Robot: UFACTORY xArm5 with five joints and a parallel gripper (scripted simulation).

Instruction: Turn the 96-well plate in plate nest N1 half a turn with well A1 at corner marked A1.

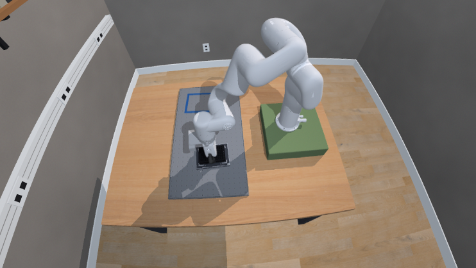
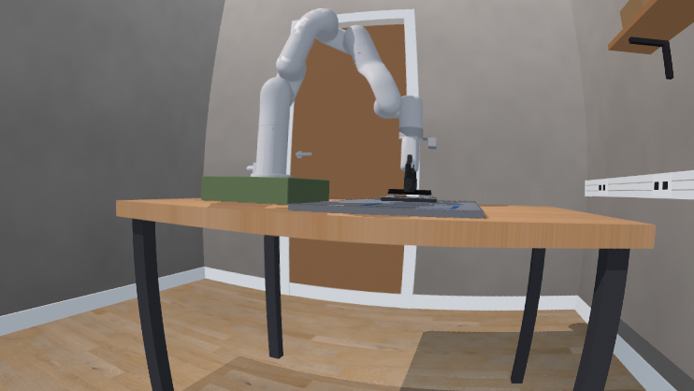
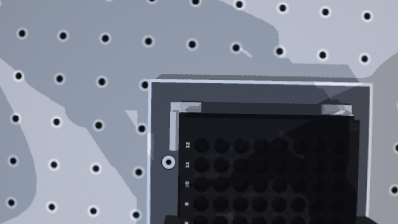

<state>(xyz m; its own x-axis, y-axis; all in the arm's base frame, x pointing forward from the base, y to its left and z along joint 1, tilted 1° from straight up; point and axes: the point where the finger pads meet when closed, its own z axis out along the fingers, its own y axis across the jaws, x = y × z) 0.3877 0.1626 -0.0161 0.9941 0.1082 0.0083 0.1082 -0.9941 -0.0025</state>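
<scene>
Now: the black 96-well plate 10 mm below my hand. The rest, counted from my hand: plate nest N1: 30 mm below.
</scene>
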